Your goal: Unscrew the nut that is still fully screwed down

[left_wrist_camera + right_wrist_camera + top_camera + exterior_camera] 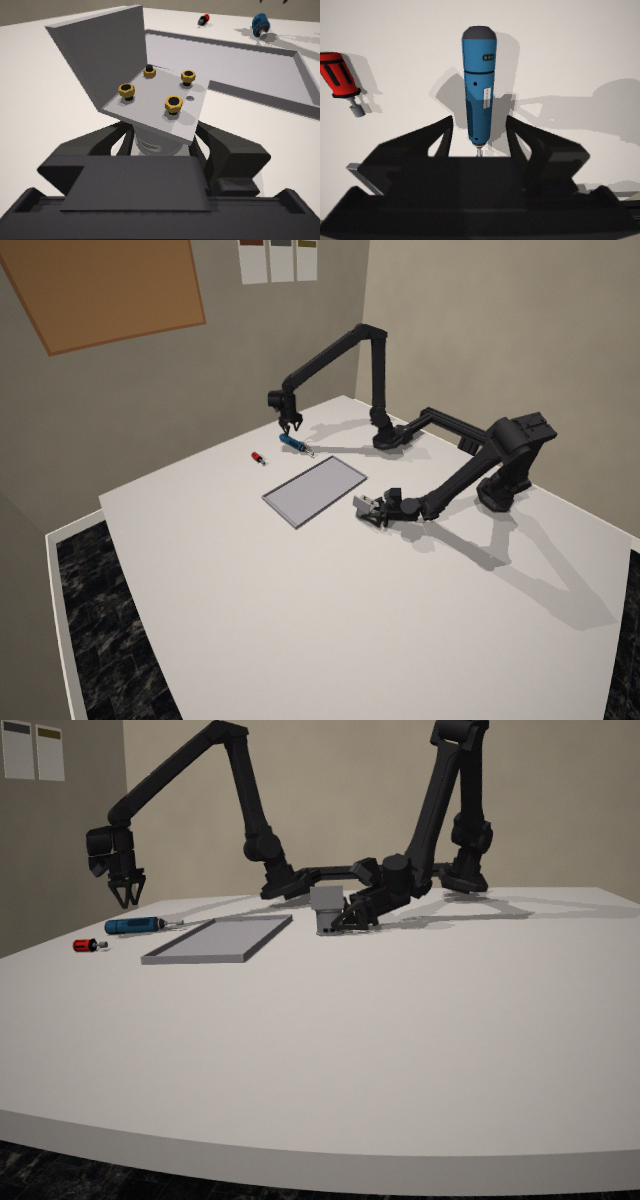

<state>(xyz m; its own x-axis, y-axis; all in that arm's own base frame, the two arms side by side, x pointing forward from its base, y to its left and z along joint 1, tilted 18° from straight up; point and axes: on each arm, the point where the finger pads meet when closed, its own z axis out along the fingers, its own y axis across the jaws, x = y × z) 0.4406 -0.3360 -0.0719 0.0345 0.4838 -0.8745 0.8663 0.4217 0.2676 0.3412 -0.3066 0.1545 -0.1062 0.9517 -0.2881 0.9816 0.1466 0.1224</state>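
The joint module is 10 mm above my left hand. Also, from my left hand: short red-handled tool 90 mm ahead, 570 mm to the right, 10 mm below; then l-shaped bracket 50 mm above; then grey tray 30 mm ahead, 240 mm to the right, 20 mm below.
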